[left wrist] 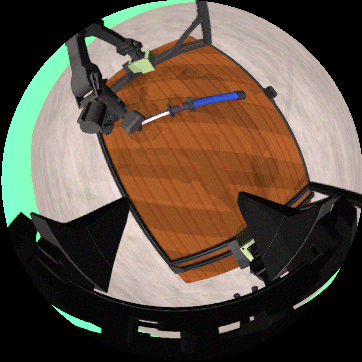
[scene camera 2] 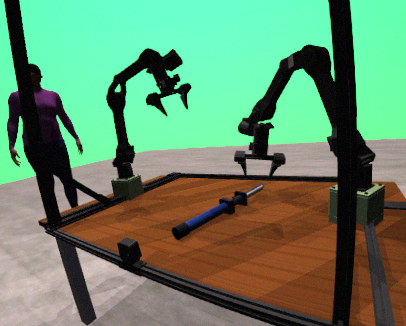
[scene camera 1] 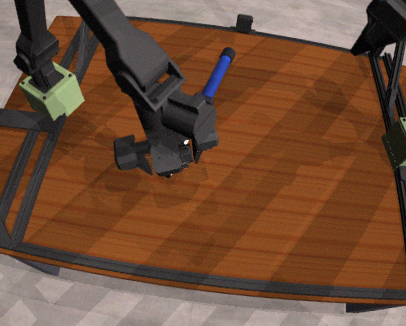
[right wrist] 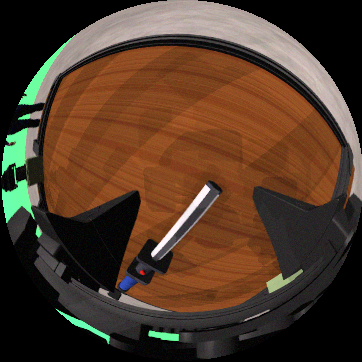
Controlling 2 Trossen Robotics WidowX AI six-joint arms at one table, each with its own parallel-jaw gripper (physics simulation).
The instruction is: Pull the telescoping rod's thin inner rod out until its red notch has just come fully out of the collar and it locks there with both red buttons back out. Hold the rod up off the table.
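Note:
The telescoping rod [scene camera 1: 217, 75] [scene camera 2: 207, 215] [left wrist: 216, 99] lies on the table, with a blue tube and black end cap. Its dark collar [scene camera 2: 231, 201] [left wrist: 181, 106] [right wrist: 145, 267] has two square flanges; a red button [left wrist: 180, 105] [right wrist: 143, 272] shows on it. The silver inner rod [scene camera 2: 255, 190] [left wrist: 156, 118] [right wrist: 186, 221] sticks out of the collar; no red notch shows on it. My right gripper [scene camera 2: 258, 174] [right wrist: 198, 194] is open and empty, above the inner rod's end, pointing down. In scene camera 1 it hides the collar and inner rod. My left gripper [scene camera 2: 177, 111] [left wrist: 183, 200] is open and empty, high up.
The wooden table [scene camera 1: 280, 200] [scene camera 2: 290, 260] has a dark metal rim. A small black block [scene camera 1: 244, 23] [scene camera 2: 129, 249] [left wrist: 271, 92] stands on the rim near the rod's capped end. Dark posts [scene camera 2: 344, 150] rise at the table's edge. A person [scene camera 2: 47, 117] stands beyond the table at the left of scene camera 2.

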